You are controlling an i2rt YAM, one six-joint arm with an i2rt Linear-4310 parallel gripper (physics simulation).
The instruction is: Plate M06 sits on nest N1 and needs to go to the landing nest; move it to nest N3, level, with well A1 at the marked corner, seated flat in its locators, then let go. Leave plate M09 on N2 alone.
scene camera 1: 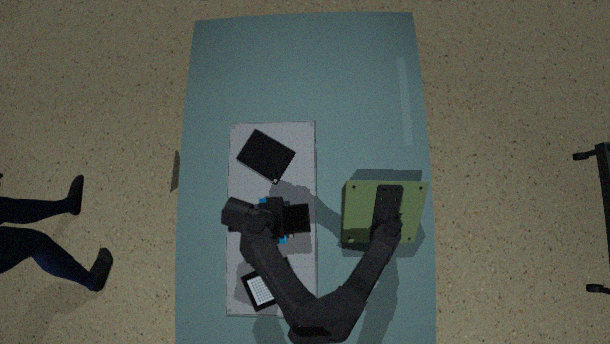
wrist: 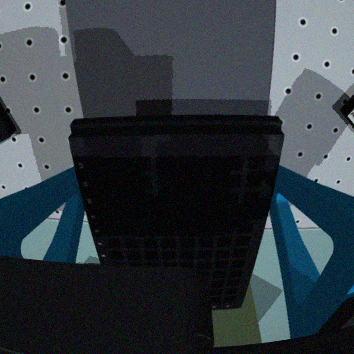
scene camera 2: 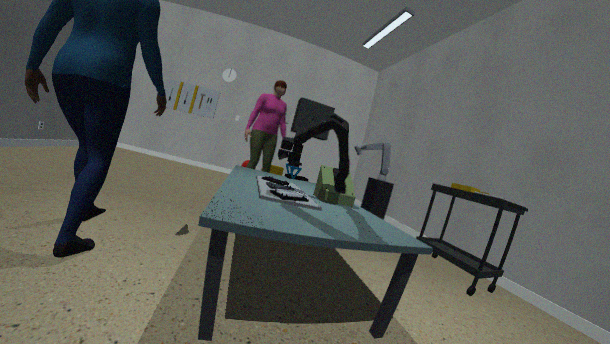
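My gripper point(scene camera 1: 273, 220) point(scene camera 2: 293, 171) point(wrist: 176, 175) is shut on a black well plate, taken as M06 point(scene camera 1: 297, 218) point(scene camera 2: 297, 177) point(wrist: 175, 200), with blue fingers at its two sides. The plate hangs above the pegboard point(scene camera 1: 305, 135) point(wrist: 315, 45) and looks roughly level in the second scene view. A plain dark grey slab point(wrist: 220, 50) lies below it. A black nest point(scene camera 1: 265, 156) with a white corner mark lies turned at the board's upper part. A white-welled plate point(scene camera 1: 260, 291) sits in a black holder near the lower end, partly behind the arm. Nest numbers and the held plate's A1 are unreadable.
A green box point(scene camera 1: 360, 215) point(scene camera 2: 327, 182) stands right of the board, under the arm's base. A person in blue point(scene camera 2: 95, 90) is near the table's left side; another in pink point(scene camera 2: 270, 112) stands behind. A dark cart point(scene camera 2: 500, 204) stands to the right.
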